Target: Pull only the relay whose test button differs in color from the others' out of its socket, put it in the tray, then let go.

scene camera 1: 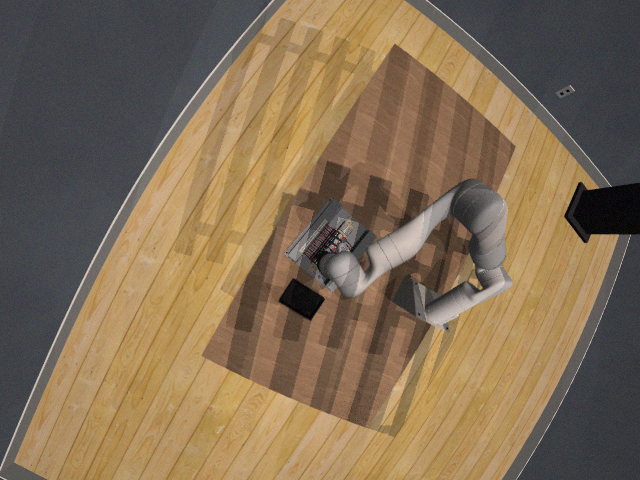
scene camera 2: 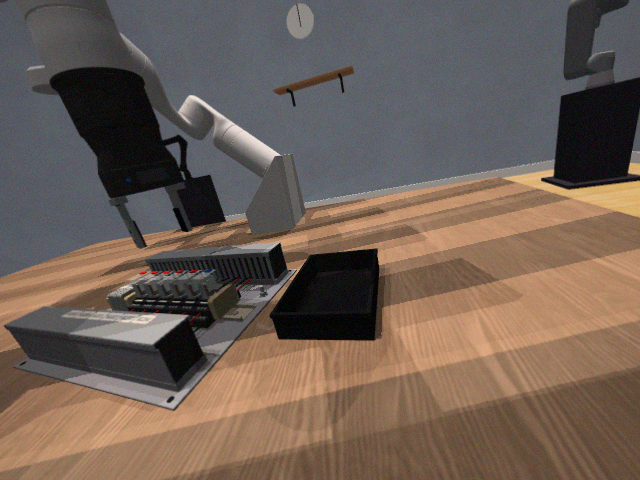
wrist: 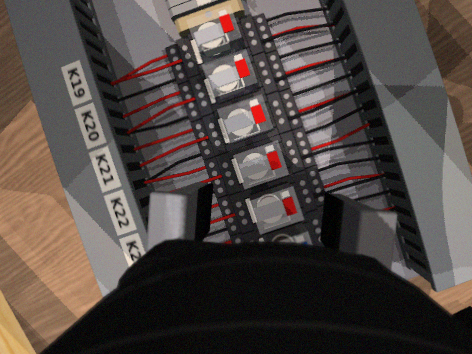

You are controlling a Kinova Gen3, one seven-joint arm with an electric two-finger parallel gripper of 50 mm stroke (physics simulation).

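Seen in the pictures: gripper, between the fingertips: (scene camera 2: 166,238) (wrist: 266,212); arm's base, origin of its link: (scene camera 1: 432,313) (scene camera 2: 276,170).
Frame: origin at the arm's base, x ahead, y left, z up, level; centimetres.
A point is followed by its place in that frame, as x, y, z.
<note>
The relay with the blue test button (scene camera 2: 208,277) {50.3, 11.2, -10.5} (wrist: 286,239) {49.8, 9.2, -10.2} sits in its socket at the tray-side end of the row, upright; the gripper body hides part of it in the wrist view. The other relays (scene camera 2: 164,285) {50.4, 2.8, -11.4} (wrist: 241,123) {49.6, 1.9, -10.2} have red buttons and sit in their sockets. The black tray (scene camera 1: 295,308) {45.8, 32.3, -15.7} (scene camera 2: 325,327) {54.0, 28.2, -15.3} stands empty beside the panel (scene camera 2: 227,338) {54.8, 15.3, -16.7}. My gripper (scene camera 2: 163,237) {50.1, 6.4, -4.4} (wrist: 266,212) {50.1, 6.4, -4.4} is open and empty, pointing down above the panel. In the wrist view its fingers stand on either side of the row, around the nearest red-button relay. Scene camera 1 does not show the fingertips.
A grey front wire duct (scene camera 2: 77,348) {61.3, 0.7, -13.0} and a slotted rear duct (scene camera 2: 253,264) {41.7, 12.5, -12.9} flank the relay row. A beige end bracket (scene camera 2: 224,301) {50.4, 12.5, -14.3} stands beside the blue-button relay. Terminal blocks (scene camera 2: 120,295) {51.1, -6.6, -12.4} are at the far end. Red and black wires run from the sockets to the ducts.
</note>
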